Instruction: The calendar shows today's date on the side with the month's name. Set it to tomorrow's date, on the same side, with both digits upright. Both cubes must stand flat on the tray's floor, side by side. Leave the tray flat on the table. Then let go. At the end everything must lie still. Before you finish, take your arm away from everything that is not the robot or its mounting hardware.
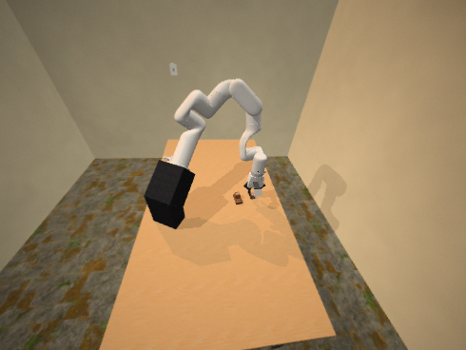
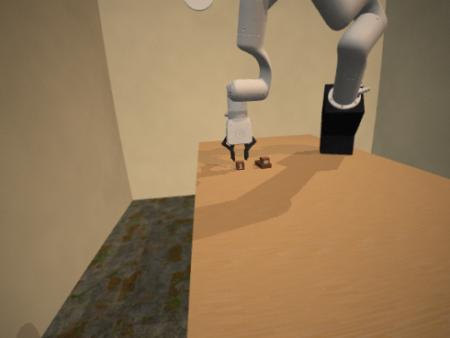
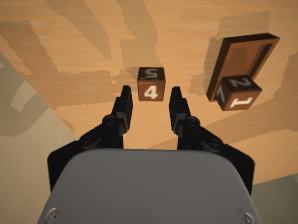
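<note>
Right now my hand is 4 cm above the brown digit cube.
</note>
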